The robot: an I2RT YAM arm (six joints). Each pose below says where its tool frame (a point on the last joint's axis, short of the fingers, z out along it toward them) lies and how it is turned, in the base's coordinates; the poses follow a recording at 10 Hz.
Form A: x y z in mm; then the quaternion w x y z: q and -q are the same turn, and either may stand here.
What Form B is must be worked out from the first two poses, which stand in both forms.
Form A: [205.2 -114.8 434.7 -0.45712 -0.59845 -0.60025 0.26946]
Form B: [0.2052 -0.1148 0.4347 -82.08 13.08 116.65]
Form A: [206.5 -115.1 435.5 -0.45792 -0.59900 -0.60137 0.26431]
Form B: [0.2065 -0.1151 0.4355 -81.90 13.54 116.97]
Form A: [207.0 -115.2 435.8 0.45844 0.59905 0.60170 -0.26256]
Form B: [0.2070 -0.1152 0.4358 -81.83 13.72 117.05]
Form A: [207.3 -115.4 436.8 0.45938 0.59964 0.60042 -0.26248]
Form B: [0.2073 -0.1154 0.4368 -81.64 13.70 116.94]
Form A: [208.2 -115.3 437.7 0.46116 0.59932 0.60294 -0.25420]
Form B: [0.2082 -0.1153 0.4377 -81.46 14.56 117.40]
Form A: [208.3 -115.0 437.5 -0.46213 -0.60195 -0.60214 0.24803]
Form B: [0.2083 -0.1150 0.4375 -80.96 14.95 117.75]
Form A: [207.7 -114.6 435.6 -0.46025 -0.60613 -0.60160 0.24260]
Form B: [0.2077 -0.1146 0.4356 -80.56 15.05 118.35]
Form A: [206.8 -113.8 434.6 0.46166 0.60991 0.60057 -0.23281]
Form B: [0.2068 -0.1138 0.4346 -79.81 15.70 118.91]
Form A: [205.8 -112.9 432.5 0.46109 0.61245 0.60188 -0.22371]
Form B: [0.2058 -0.1129 0.4325 -79.47 16.32 119.65]
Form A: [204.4 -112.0 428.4 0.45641 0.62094 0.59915 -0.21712]
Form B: [0.2044 -0.1120 0.4284 -78.73 16.10 120.60]
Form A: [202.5 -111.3 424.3 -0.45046 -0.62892 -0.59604 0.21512]
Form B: [0.2025 -0.1113 0.4243 -78.21 15.45 121.36]
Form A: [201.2 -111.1 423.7 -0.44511 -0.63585 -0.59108 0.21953]
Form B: [0.2012 -0.1111 0.4237 -77.79 14.30 121.57]
